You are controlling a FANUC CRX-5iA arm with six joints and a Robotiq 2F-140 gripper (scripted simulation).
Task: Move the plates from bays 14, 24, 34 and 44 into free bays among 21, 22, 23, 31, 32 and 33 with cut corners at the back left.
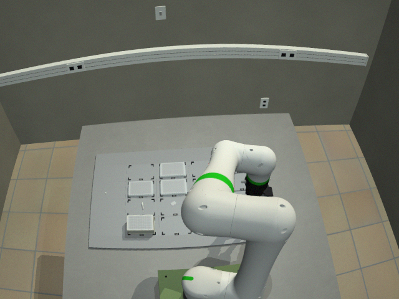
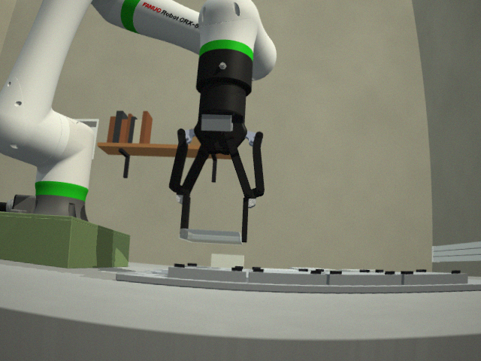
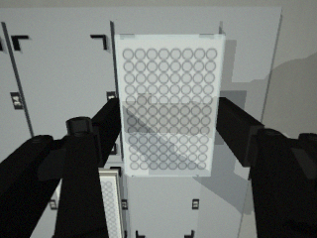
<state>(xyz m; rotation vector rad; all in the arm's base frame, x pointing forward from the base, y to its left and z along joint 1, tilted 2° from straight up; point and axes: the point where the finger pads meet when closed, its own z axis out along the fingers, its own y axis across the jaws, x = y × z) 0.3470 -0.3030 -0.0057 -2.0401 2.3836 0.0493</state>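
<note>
My hand is 310 mm to the right of the white scrap, 170 mm short of it and 80 mm above it. From my hand the other things lie so: dark stick: 240 mm ahead, 120 mm to the left, 80 mm below; then thin white stick: 460 mm to the left, 180 mm ahead, 80 mm below; then sealed deep-well block: 490 mm to the left, 80 mm ahead, 60 mm below.
</note>
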